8 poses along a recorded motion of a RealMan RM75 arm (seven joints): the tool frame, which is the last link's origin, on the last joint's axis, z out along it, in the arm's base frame.
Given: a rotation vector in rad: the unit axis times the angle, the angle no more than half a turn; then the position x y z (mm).
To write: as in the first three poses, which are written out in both.
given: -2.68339 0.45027 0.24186 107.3 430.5 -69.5
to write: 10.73 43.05 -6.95 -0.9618 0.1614 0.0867 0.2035
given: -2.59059 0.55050 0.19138 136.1 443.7 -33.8
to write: 13.61 44.37 -3.38 -0.9469 0.2012 0.0700 0.2407
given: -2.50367 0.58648 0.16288 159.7 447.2 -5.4
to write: 15.97 44.72 -0.54 -0.9332 0.2186 0.0607 0.2788
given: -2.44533 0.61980 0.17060 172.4 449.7 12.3
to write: 17.24 44.97 1.23 -0.9220 0.2337 0.0643 0.3018
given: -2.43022 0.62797 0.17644 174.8 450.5 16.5
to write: 17.48 45.05 1.65 -0.9190 0.2375 0.0667 0.3076
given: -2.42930 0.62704 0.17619 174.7 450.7 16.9
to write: 17.47 45.07 1.69 -0.9189 0.2372 0.0666 0.3081
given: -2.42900 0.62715 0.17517 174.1 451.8 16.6
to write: 17.41 45.18 1.66 -0.9188 0.2372 0.0663 0.3083
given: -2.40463 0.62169 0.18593 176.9 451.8 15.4
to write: 17.69 45.18 1.54 -0.9148 0.2365 0.0707 0.3198
